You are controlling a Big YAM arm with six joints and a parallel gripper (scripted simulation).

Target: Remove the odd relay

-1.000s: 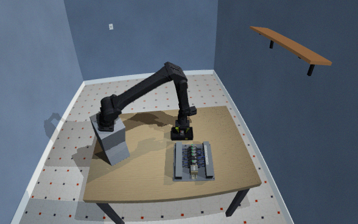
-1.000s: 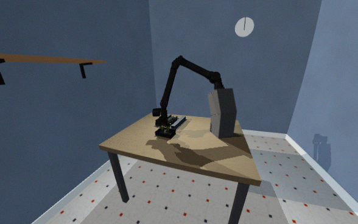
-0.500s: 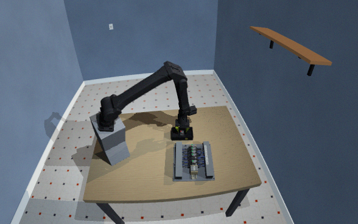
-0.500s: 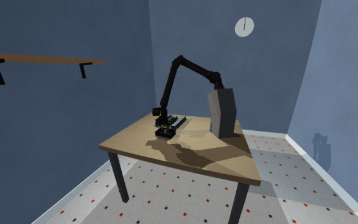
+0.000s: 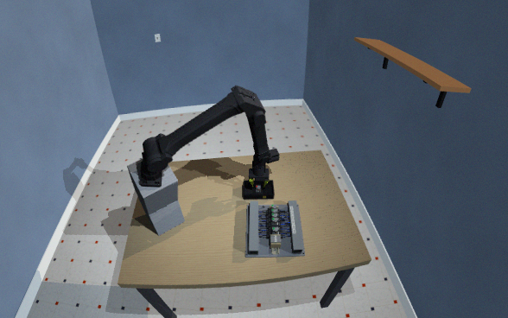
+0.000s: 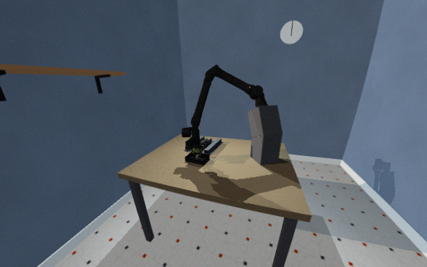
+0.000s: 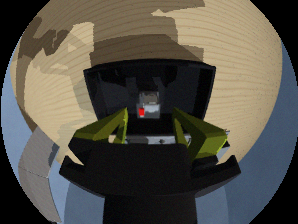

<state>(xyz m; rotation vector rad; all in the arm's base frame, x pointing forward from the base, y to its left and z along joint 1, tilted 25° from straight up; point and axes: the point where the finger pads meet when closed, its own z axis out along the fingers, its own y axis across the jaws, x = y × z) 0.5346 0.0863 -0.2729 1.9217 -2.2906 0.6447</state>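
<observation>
Now: hand 3 cm above the relay. Also, from my hand: black tray (4 cm below).
</observation>
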